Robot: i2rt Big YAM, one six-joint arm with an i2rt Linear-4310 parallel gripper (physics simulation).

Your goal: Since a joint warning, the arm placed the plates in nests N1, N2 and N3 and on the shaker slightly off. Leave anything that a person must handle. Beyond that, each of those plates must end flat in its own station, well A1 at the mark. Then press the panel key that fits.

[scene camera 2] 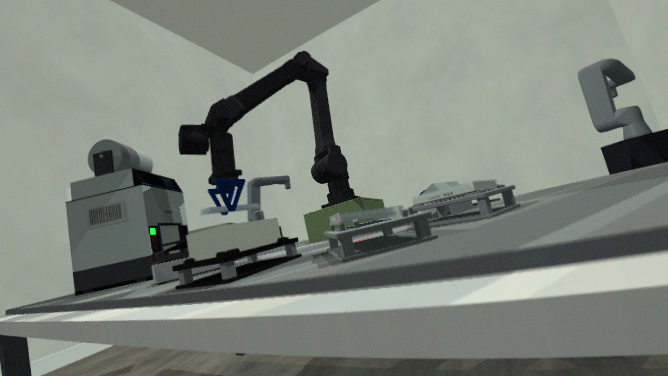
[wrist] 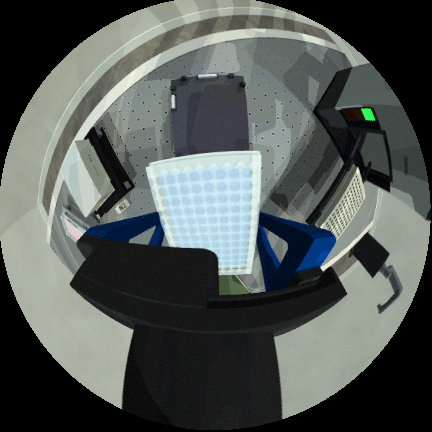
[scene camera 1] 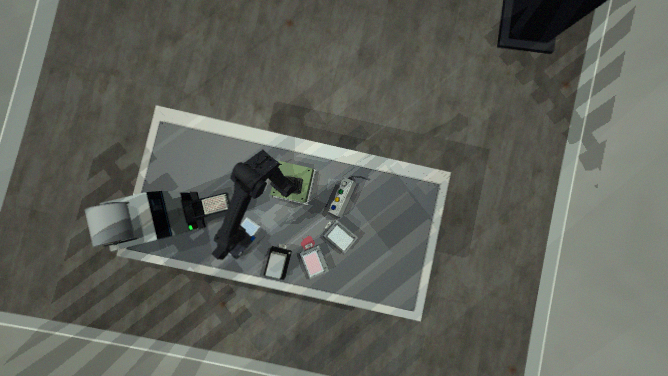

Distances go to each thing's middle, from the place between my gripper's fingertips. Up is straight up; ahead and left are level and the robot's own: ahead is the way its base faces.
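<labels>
There is the pale blue well plate [wrist: 210,200], 1 cm above my hand and 1 cm behind it. The black-framed plate [scene camera 2: 205,244] I find 7 cm below my hand, 17 cm ahead of it and 17 cm to the left of it.
</labels>
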